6 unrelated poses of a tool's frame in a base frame.
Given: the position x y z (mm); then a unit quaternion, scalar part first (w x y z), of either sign.
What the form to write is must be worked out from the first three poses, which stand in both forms.
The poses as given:
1: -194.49 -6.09 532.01 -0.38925 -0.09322 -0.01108 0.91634
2: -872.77 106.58 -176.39 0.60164 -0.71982 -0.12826 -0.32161
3: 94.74 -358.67 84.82 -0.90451 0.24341 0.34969 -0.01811
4: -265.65 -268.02 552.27 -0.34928 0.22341 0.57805 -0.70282
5: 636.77 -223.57 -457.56 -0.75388 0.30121 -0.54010 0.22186
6: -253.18 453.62 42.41 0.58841 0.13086 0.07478 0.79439
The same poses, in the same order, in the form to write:
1: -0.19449 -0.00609 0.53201 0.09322 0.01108 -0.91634 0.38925
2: -0.87277 0.10658 -0.17639 -0.71982 -0.12826 -0.32161 0.60164
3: 0.09474 -0.35867 0.08482 -0.24341 -0.34969 0.01811 0.90451
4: -0.26565 -0.26802 0.55227 -0.22341 -0.57805 0.70282 0.34928
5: 0.63677 -0.22357 -0.45756 -0.30121 0.54010 -0.22186 0.75388
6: -0.25318 0.45362 0.04241 0.13086 0.07478 0.79439 0.58841
